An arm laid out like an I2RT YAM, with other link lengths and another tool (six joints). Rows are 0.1 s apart.
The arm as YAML. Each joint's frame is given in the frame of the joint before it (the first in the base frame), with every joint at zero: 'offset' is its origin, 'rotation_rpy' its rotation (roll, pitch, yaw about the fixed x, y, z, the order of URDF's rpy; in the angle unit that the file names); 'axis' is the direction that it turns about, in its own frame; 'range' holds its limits. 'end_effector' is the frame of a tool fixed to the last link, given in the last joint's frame.
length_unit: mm
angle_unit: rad
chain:
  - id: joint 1
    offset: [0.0, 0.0, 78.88]
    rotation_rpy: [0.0, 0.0, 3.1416]
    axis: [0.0, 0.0, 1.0]
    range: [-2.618, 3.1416]
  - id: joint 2
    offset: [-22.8, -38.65, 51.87]
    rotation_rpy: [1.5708, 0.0, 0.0]
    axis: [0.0, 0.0, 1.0]
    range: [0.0, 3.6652]
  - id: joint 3
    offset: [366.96, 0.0, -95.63]
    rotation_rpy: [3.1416, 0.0, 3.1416]
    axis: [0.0, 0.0, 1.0]
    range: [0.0, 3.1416]
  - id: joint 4
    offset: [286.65, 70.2, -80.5]
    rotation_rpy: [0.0, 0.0, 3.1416]
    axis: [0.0, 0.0, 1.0]
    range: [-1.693, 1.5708]
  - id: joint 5
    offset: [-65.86, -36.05, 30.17]
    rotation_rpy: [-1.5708, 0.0, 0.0]
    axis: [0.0, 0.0, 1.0]
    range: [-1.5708, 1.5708]
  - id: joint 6
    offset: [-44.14, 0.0, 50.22]
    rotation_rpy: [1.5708, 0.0, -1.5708]
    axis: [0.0, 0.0, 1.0]
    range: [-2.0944, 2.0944]
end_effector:
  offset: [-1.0, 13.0, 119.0]
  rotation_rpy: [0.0, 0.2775, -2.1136]
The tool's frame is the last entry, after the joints.
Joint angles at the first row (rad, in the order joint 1, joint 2, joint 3, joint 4, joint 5, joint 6):
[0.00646 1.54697 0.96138 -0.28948 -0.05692 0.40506]
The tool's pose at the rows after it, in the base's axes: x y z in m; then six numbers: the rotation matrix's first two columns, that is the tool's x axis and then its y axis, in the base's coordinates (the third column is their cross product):
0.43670 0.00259 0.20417 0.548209 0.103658 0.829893 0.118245 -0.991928 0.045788
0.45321 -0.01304 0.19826 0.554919 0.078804 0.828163 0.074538 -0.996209 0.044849
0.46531 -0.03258 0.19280 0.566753 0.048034 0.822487 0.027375 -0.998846 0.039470
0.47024 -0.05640 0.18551 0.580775 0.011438 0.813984 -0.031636 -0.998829 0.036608
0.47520 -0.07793 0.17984 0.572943 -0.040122 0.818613 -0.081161 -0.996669 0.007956
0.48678 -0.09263 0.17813 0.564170 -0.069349 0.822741 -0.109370 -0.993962 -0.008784
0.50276 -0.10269 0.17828 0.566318 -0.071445 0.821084 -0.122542 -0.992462 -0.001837
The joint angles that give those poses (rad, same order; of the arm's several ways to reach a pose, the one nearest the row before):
[-0.01124 1.59528 1.00047 -0.27320 -0.04912 0.41412]
[-0.04280 1.64677 1.03540 -0.25945 -0.04143 0.42407]
[-0.08324 1.69073 1.07004 -0.26074 -0.03997 0.43234]
[-0.13039 1.72239 1.08758 -0.26142 -0.03310 0.44284]
[-0.18192 1.74785 1.09427 -0.23767 -0.05720 0.45954]
[-0.21184 1.78372 1.12955 -0.23094 -0.07168 0.46931]
[-0.22203 1.82896 1.19115 -0.24970 -0.06417 0.46710]

